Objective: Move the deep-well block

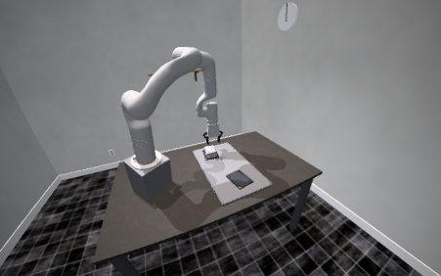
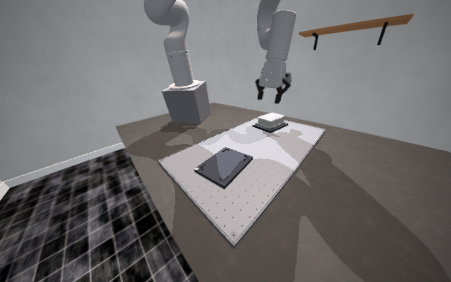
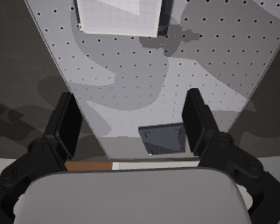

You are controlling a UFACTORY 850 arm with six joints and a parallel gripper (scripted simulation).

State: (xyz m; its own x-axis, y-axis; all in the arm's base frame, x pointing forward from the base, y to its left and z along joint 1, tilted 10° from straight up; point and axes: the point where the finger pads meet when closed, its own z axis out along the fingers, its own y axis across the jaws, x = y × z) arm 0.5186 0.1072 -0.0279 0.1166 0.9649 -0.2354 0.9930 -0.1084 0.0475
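Now: the white deep-well block 10 mm behind my hand, 70 mm to the left of it and 120 mm below it. Also, from my hand: nest 30 mm ahead, 340 mm to the right, 150 mm below.
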